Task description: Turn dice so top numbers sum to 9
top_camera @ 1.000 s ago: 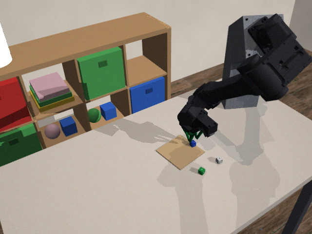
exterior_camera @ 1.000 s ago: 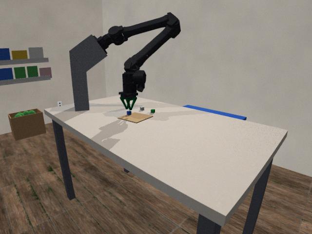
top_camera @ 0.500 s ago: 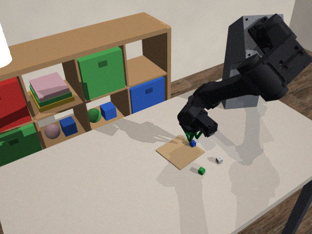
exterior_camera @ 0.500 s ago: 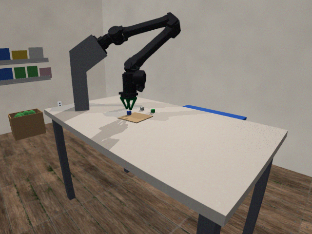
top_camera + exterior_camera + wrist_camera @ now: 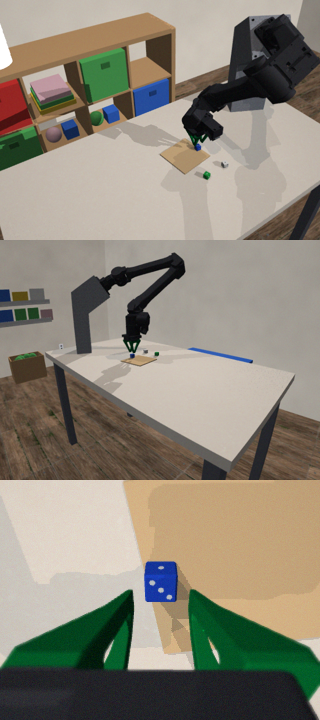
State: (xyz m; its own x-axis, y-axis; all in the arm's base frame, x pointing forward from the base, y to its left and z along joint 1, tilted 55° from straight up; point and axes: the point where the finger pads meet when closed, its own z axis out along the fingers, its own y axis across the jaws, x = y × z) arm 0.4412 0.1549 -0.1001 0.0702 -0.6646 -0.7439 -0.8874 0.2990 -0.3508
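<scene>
Right now my hand is 30 mm above the blue die. From my hand the other things lie so: tan mat: 60 mm ahead, 40 mm below; then green die: 140 mm to the left, 50 mm ahead, 30 mm below; then white die: 120 mm to the left, 40 mm behind, 30 mm below.
</scene>
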